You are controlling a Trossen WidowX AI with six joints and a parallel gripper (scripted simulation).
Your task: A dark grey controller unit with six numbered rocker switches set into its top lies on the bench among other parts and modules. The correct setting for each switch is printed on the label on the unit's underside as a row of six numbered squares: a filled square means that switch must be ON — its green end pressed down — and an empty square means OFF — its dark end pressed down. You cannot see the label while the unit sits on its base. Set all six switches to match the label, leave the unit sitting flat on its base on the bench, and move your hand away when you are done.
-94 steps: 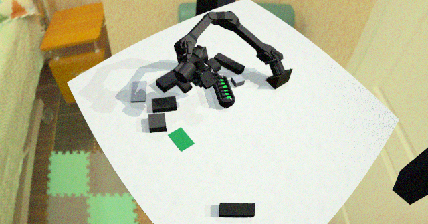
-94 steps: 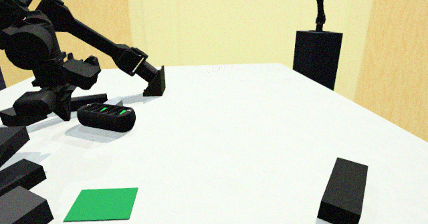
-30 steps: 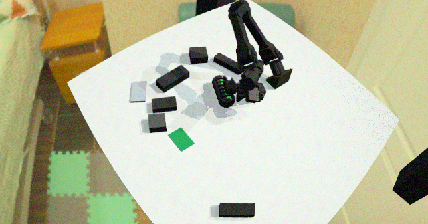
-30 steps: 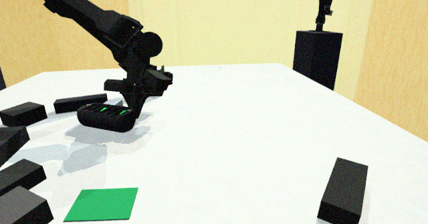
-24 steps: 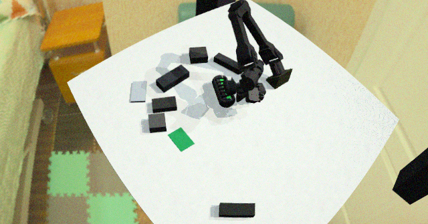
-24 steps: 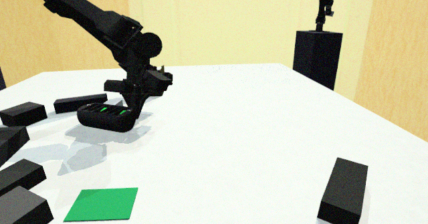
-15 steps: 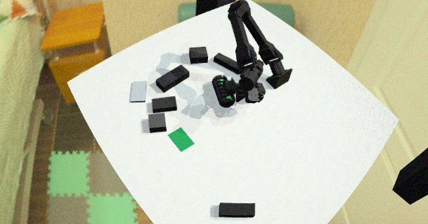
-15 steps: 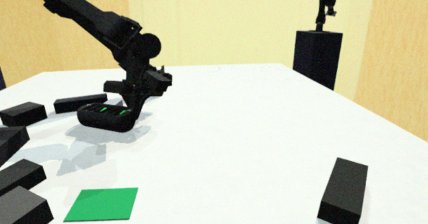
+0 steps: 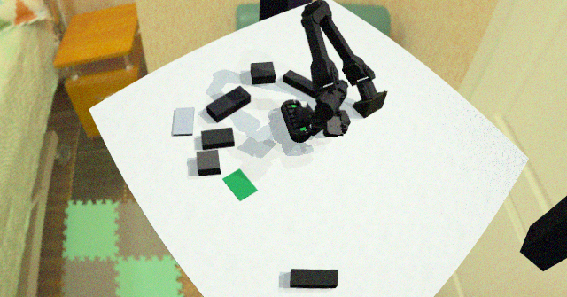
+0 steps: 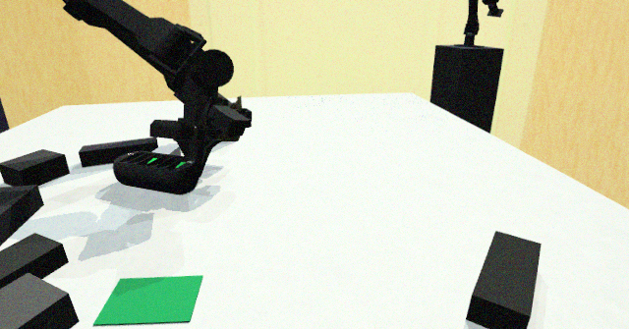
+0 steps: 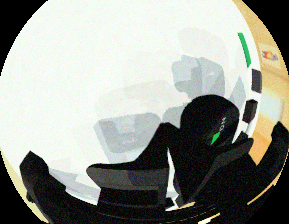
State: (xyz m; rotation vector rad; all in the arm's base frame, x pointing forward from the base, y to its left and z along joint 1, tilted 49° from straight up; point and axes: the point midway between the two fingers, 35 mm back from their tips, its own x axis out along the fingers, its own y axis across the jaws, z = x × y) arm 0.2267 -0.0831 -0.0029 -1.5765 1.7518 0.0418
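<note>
Now: gripper tip 9 cm past the small grey cube, 7 cm to the left of it and 1 cm below it. Also, from my gripper tip: green card 30 cm ahead, 2 cm to the right; then light grey plate 34 cm to the right, 27 cm ahead.
</note>
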